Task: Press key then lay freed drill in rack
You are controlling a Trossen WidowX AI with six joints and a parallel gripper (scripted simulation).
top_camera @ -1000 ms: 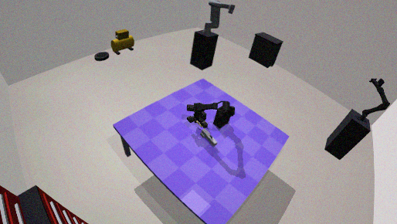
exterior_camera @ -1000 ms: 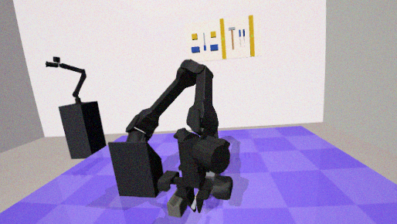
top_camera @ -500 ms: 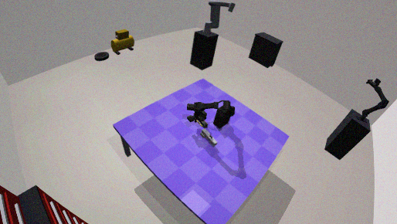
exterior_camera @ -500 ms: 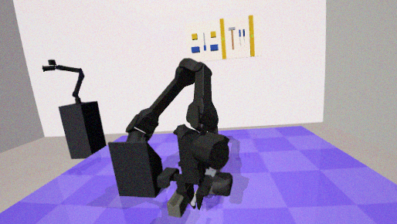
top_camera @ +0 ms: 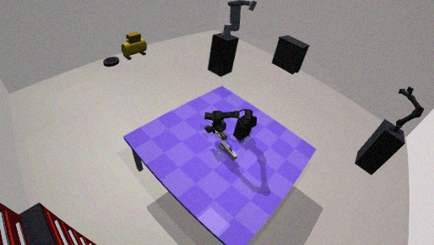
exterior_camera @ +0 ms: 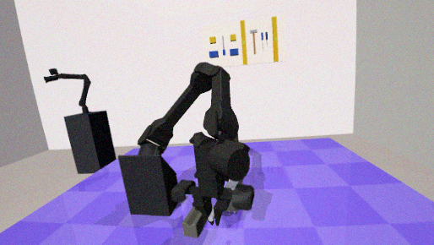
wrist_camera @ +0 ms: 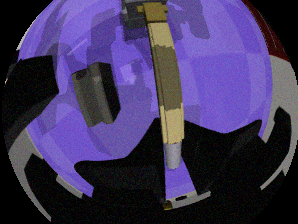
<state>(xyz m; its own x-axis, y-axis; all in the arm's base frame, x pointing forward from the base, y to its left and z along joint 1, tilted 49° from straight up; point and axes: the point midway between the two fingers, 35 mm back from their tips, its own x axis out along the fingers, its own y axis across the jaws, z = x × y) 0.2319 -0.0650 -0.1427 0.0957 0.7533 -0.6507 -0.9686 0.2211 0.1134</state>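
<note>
Now: the tan drill 10 mm ahead of my gripper tip, 40 mm to the left of it and 30 mm above it. From my gripper tip the other things lie so: grey-green rack 60 mm behind, 50 mm to the left, 30 mm below.
</note>
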